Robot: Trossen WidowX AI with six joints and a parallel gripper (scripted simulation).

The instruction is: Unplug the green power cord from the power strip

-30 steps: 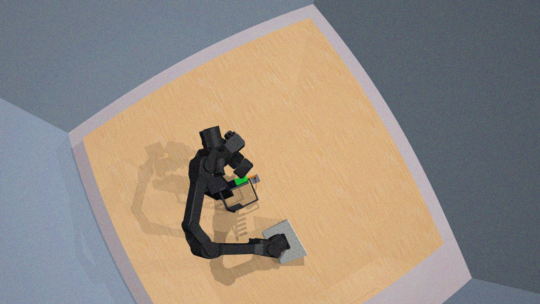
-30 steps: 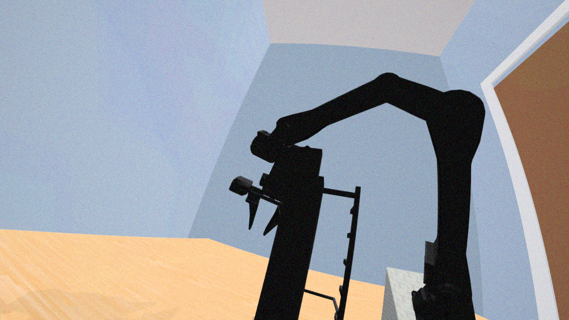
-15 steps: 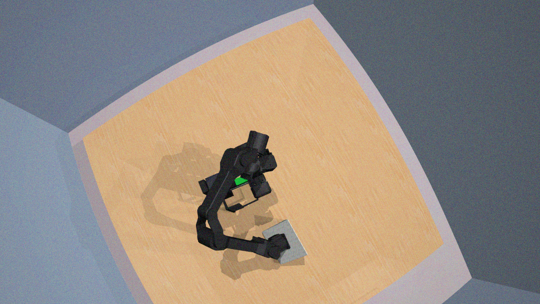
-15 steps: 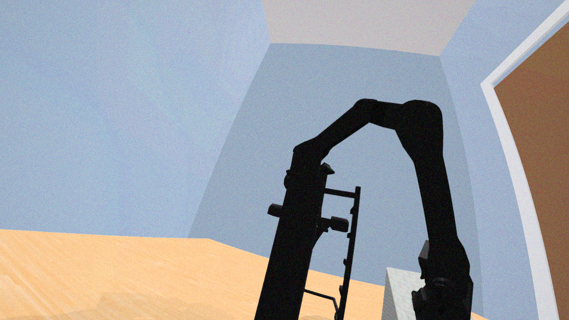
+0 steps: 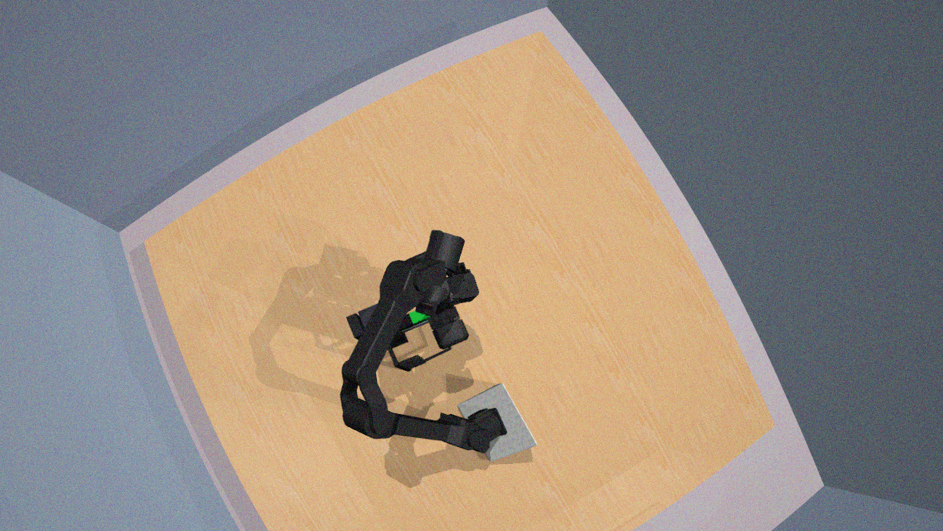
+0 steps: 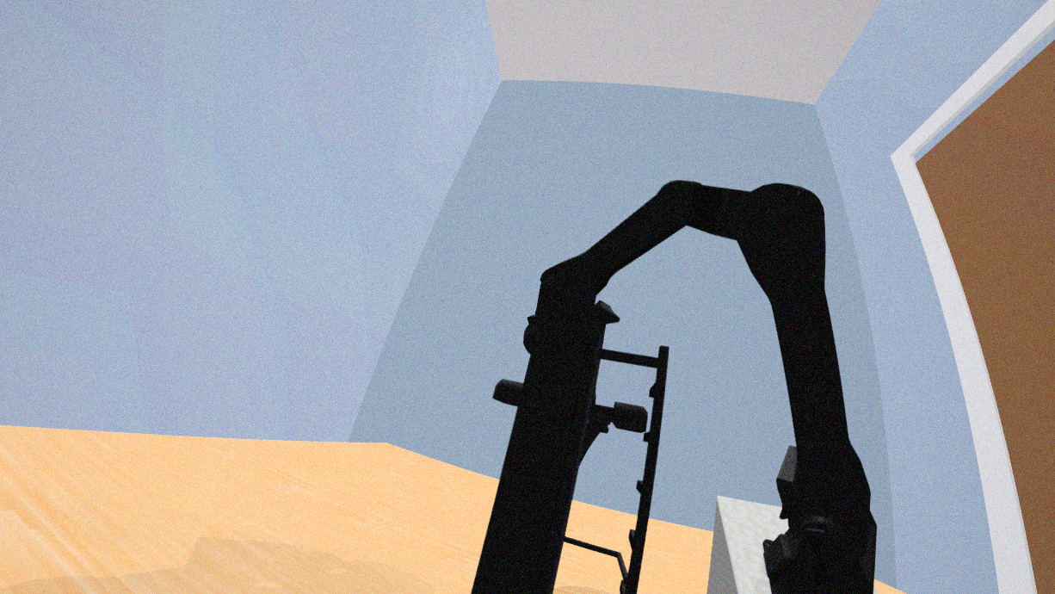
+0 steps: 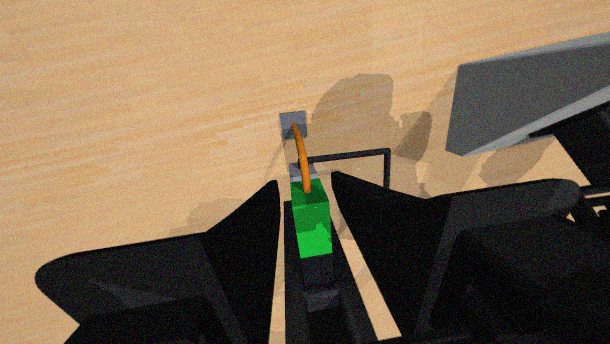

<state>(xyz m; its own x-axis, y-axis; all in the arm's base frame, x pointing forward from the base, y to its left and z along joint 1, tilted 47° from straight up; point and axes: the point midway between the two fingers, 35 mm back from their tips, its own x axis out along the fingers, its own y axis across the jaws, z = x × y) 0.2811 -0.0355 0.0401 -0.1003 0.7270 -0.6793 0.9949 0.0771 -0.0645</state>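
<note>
Now: the green plug 60 mm to the left of my gripper tip, 10 mm below it and 10 mm behind it. The rest, counted from my gripper tip: grey block (120 mm below, 10 mm to the right).
</note>
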